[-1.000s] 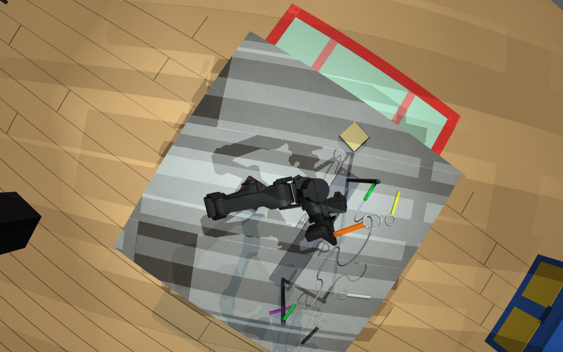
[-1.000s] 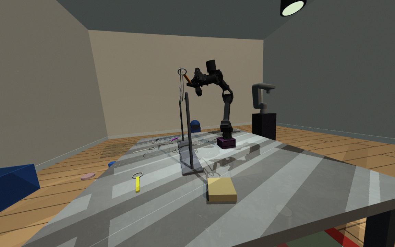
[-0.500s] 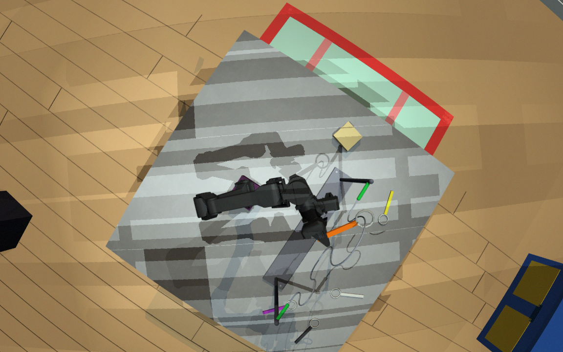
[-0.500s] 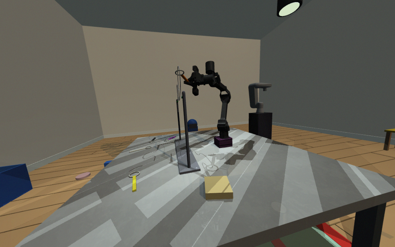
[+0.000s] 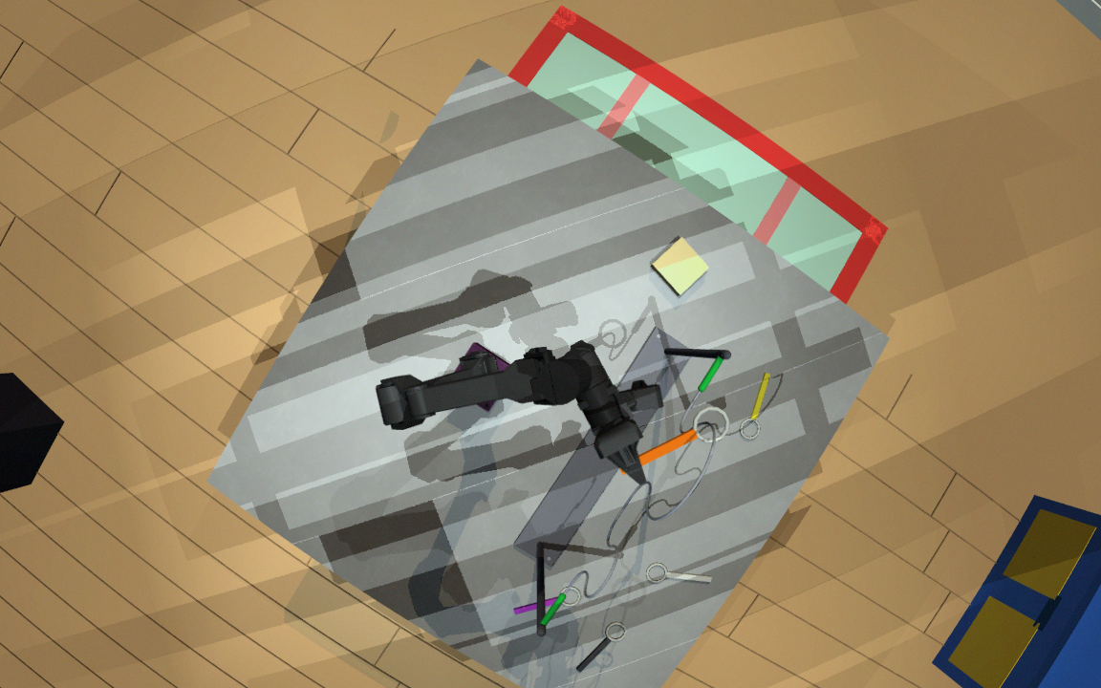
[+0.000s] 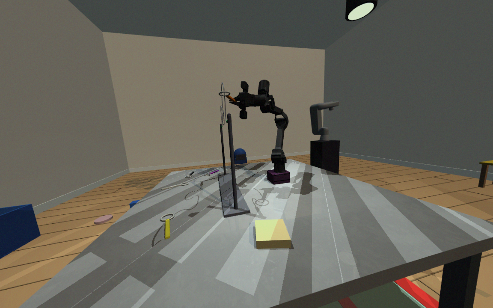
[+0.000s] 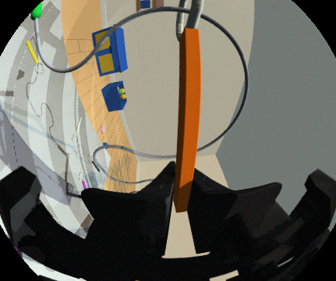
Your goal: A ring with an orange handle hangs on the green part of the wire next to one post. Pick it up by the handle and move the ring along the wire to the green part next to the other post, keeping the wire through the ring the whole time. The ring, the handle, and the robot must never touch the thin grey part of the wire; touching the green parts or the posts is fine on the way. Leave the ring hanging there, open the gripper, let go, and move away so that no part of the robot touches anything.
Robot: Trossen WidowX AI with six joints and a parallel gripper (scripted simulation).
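Now: gripper tip 90 mm to the right of the ring with orange handle and 10 mm short of it. Round my gripper tip: yellow-handled ring 510 mm below, 300 mm ahead, 250 mm to the left; then purple-handled ring 510 mm below, 430 mm to the right, 170 mm ahead; then tan block 500 mm below, 430 mm to the left, 70 mm behind.
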